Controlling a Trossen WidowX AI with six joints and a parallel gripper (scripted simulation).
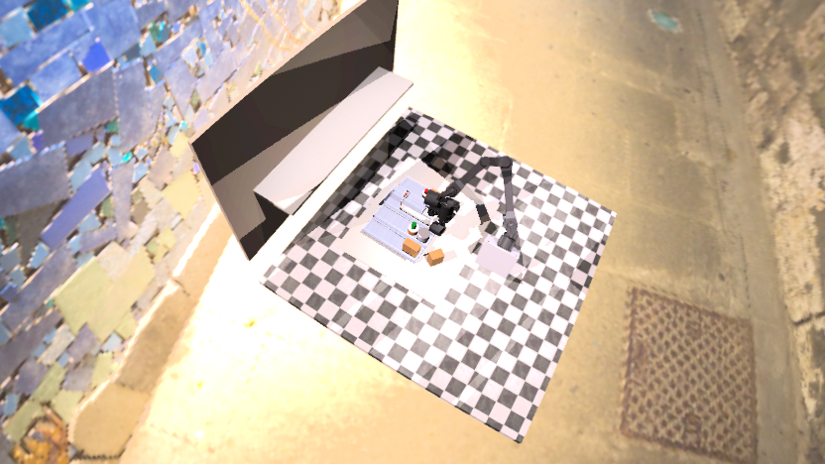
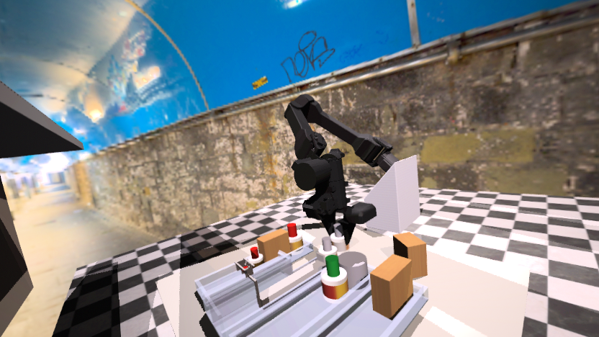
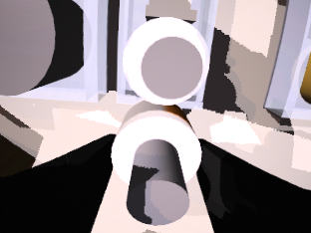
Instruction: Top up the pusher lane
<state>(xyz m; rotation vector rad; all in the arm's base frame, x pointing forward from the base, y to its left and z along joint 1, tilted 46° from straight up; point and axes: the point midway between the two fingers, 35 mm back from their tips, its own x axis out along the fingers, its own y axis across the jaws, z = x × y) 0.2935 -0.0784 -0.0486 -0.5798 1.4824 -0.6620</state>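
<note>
Right now my gripper tip is 70 mm to the right of the grey cylinder, 60 mm short of it and 20 mm above it. Round my gripper tip: sprung lane 190 mm ahead, 40 mm to the right, 30 mm below.
</note>
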